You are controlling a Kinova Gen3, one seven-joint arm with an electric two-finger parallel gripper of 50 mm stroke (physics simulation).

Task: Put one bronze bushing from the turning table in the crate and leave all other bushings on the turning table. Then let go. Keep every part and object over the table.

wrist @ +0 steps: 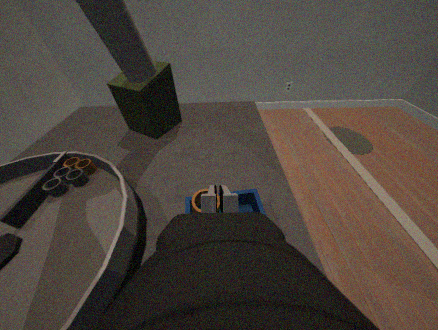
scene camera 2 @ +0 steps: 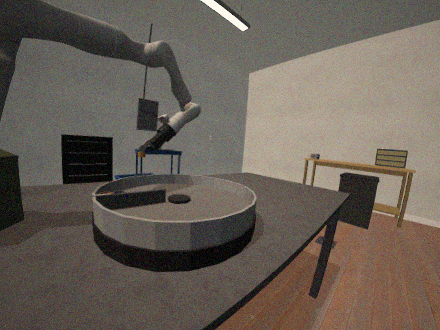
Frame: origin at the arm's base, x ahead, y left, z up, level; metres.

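Seen in the pictures: gripper, fingertip midpoint: [wrist: 218,194] [scene camera 2: 138,151]; arm's base, origin of the base link: [wrist: 142,73].
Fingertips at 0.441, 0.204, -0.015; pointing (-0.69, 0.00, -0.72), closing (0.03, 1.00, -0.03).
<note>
Offsets run from my fingertips to a thing's top centre, as dx, dy, dz. "spot": to the spot under its first point.
My gripper [scene camera 2: 144,149] [wrist: 218,194] is shut on a bronze bushing @(+0.007, -0.015, +0.003) [scene camera 2: 141,154] [wrist: 194,202], whose ring shows left of the fingers in the wrist view. The blue crate @(spot: -0.058, +0.080, -0.117) [wrist: 258,201] shows behind and below the fingers there, partly hidden by the bushing and gripper; the height gap is hard to tell. The turning table [scene camera 2: 175,233] [wrist: 124,200] is a round, walled dish left of the gripper in the wrist view. In it, two bronze bushings @(-0.175, -0.330, -0.089) [wrist: 72,161] @(-0.167, -0.299, -0.089) [wrist: 85,163] and three grey bushings @(-0.144, -0.331, -0.089) [wrist: 62,173] @(-0.135, -0.300, -0.089) [wrist: 75,174] @(-0.111, -0.332, -0.089) [wrist: 52,183] stand grouped beside the divider.
A dark divider @(spot: -0.108, -0.356, -0.095) [scene camera 2: 135,199] [wrist: 29,202] and a dark hub @(+0.012, -0.357, -0.106) [scene camera 2: 179,199] [wrist: 8,248] are inside the turning table. The green pedestal [scene camera 2: 10,192] [wrist: 150,107] carries the arm. The table edge [wrist: 281,172] runs right of the crate, with wooden floor [wrist: 320,190] beyond.
</note>
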